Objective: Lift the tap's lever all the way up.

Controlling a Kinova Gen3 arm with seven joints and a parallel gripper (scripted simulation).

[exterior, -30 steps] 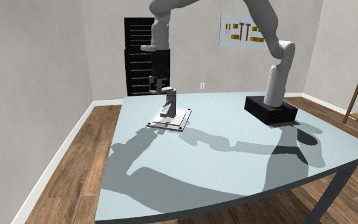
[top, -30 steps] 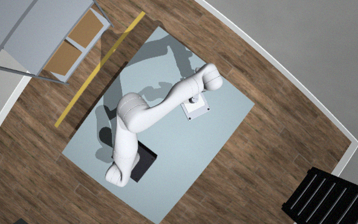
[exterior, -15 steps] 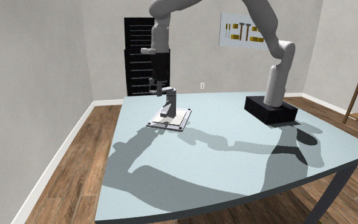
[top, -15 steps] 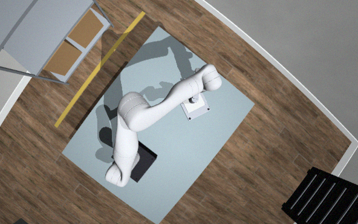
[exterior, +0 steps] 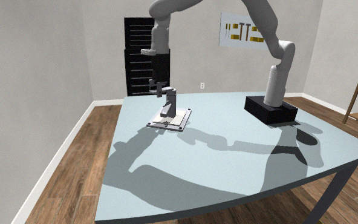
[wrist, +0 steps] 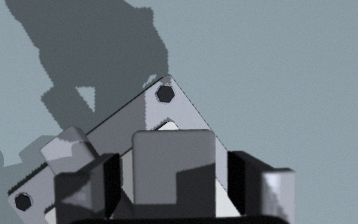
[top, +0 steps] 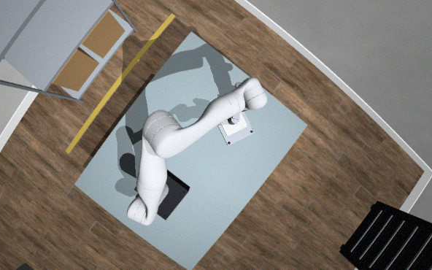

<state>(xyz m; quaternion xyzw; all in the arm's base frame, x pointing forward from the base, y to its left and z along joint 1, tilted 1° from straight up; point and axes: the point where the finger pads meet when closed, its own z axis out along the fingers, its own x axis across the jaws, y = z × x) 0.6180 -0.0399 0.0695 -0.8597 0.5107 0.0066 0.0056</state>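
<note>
Now: hand 30 mm past the lever and 20 mm to the left of it. The rest, counted from my hand: base plate 80 mm behind, 40 mm to the right, 140 mm below.
</note>
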